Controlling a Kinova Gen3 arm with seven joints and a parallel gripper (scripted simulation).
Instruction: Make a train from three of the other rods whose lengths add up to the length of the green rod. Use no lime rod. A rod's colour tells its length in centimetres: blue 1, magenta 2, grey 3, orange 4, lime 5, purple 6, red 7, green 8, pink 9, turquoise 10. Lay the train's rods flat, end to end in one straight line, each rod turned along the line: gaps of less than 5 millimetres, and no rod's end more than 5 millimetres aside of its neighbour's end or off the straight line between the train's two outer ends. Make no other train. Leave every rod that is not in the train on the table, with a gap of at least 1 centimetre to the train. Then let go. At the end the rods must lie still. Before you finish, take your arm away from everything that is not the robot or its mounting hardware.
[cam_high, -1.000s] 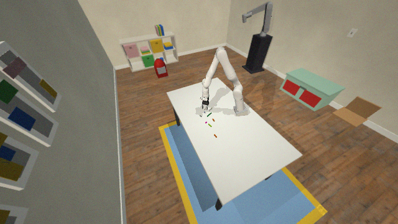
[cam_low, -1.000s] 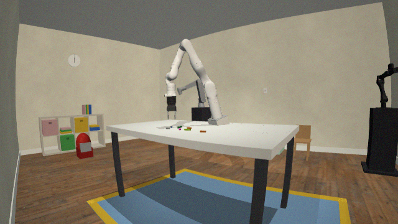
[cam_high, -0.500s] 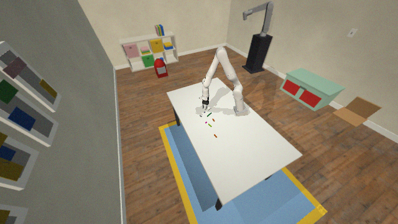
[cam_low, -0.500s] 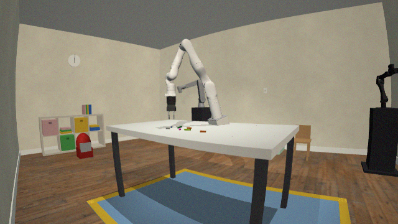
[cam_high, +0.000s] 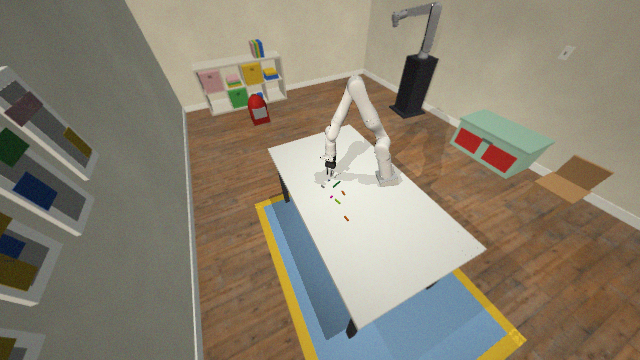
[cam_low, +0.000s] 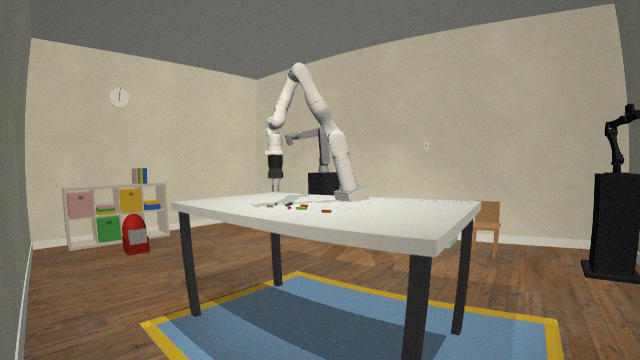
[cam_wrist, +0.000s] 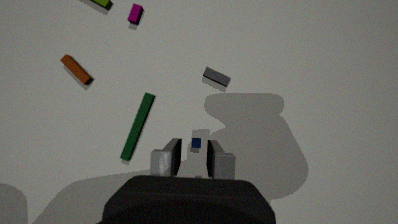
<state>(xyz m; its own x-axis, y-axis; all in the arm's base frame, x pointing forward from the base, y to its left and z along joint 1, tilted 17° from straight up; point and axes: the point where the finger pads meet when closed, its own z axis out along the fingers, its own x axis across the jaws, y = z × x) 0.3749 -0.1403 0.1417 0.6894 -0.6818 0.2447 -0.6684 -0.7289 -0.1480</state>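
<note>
My gripper is now 8 cm above the blue rod. From my hand the other things lie so: green rod 4 cm behind, 6 cm to the left, 8 cm below; grey rod 7 cm ahead, 4 cm to the left, 8 cm below; magenta rod 5 cm ahead, 16 cm to the left, 8 cm below.
</note>
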